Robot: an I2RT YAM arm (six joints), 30 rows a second.
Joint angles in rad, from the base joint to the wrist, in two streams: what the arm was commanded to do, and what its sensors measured. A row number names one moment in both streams.
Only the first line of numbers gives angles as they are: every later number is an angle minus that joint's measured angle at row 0.
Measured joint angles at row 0:
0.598, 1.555, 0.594, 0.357, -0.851, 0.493
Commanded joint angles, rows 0 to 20:
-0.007, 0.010, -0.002, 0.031, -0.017, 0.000
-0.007, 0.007, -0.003, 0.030, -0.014, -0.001
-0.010, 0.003, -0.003, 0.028, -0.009, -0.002
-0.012, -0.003, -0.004, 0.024, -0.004, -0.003
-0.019, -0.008, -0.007, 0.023, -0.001, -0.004
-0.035, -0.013, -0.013, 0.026, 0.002, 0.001
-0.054, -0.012, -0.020, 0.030, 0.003, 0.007
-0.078, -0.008, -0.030, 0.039, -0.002, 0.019
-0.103, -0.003, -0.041, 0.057, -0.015, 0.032
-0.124, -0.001, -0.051, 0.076, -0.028, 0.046
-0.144, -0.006, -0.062, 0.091, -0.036, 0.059
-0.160, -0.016, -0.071, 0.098, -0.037, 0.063
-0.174, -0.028, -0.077, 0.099, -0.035, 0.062
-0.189, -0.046, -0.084, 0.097, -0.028, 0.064
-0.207, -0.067, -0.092, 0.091, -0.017, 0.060
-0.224, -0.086, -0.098, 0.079, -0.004, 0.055
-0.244, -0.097, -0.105, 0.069, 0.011, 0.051
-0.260, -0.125, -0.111, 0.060, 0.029, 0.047
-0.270, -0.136, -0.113, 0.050, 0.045, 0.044
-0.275, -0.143, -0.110, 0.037, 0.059, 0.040
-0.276, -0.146, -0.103, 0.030, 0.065, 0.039
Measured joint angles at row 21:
-0.259, -0.113, -0.111, 0.038, 0.018, 0.050
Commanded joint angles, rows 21 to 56:
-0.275, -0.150, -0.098, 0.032, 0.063, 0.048
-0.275, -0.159, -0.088, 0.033, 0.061, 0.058
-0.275, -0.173, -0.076, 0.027, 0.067, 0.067
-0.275, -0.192, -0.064, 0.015, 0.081, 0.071
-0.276, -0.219, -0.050, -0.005, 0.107, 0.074
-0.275, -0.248, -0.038, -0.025, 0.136, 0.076
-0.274, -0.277, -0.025, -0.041, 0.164, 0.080
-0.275, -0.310, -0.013, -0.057, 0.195, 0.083
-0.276, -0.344, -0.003, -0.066, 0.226, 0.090
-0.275, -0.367, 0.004, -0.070, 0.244, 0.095
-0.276, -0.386, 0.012, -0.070, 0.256, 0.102
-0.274, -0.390, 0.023, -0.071, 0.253, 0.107
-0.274, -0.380, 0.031, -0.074, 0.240, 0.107
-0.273, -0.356, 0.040, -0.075, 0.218, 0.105
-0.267, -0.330, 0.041, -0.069, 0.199, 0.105
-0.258, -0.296, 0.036, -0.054, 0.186, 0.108
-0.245, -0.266, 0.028, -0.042, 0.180, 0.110
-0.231, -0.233, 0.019, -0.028, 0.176, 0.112
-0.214, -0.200, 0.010, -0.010, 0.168, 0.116
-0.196, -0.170, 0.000, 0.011, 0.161, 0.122
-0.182, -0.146, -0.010, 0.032, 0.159, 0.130
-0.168, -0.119, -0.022, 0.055, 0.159, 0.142
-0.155, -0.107, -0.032, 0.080, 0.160, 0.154
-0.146, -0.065, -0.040, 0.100, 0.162, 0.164
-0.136, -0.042, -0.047, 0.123, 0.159, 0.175
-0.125, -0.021, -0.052, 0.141, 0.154, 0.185
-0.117, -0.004, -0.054, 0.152, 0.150, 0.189
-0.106, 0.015, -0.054, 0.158, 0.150, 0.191
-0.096, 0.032, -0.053, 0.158, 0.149, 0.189
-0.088, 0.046, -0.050, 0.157, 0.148, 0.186
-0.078, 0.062, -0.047, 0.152, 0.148, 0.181
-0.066, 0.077, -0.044, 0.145, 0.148, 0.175
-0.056, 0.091, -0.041, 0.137, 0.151, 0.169
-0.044, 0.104, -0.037, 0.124, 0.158, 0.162
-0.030, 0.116, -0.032, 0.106, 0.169, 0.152
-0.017, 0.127, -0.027, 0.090, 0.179, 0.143
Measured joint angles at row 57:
-0.050, 0.101, -0.049, 0.102, 0.163, 0.169
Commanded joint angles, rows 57 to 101:
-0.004, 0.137, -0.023, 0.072, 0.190, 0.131
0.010, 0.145, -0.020, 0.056, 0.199, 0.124
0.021, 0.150, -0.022, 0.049, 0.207, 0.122
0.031, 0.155, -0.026, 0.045, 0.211, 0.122
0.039, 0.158, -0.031, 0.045, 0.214, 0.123
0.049, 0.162, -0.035, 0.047, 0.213, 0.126
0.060, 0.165, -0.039, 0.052, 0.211, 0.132
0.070, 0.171, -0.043, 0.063, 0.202, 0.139
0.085, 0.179, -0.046, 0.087, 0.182, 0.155
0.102, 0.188, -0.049, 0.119, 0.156, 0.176
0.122, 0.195, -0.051, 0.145, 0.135, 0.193
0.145, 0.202, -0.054, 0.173, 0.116, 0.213
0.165, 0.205, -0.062, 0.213, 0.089, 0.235
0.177, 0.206, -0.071, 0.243, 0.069, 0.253
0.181, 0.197, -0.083, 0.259, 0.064, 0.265
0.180, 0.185, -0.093, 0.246, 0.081, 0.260
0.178, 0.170, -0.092, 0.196, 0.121, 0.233
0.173, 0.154, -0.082, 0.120, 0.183, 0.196
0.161, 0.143, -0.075, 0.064, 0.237, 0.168
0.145, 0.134, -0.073, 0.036, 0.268, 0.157
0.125, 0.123, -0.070, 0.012, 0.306, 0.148
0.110, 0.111, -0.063, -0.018, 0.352, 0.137
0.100, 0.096, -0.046, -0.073, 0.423, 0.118
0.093, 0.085, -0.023, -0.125, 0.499, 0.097
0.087, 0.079, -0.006, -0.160, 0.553, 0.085
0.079, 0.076, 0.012, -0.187, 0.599, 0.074
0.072, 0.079, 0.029, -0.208, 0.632, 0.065
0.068, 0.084, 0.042, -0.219, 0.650, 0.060
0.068, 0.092, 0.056, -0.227, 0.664, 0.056
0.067, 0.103, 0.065, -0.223, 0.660, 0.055
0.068, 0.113, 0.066, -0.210, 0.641, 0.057
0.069, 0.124, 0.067, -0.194, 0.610, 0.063
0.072, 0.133, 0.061, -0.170, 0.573, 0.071
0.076, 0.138, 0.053, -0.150, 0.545, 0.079
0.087, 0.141, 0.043, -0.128, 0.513, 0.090
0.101, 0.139, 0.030, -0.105, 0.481, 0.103
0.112, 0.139, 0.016, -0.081, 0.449, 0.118
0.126, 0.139, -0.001, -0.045, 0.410, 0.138
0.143, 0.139, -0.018, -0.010, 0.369, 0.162
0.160, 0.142, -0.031, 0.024, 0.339, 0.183
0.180, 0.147, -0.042, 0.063, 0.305, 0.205
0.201, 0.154, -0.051, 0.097, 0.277, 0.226
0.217, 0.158, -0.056, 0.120, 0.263, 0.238
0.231, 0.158, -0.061, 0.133, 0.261, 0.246
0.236, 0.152, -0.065, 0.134, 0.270, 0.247
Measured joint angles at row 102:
0.176, 0.127, -0.029, 0.103, 0.401, 0.192
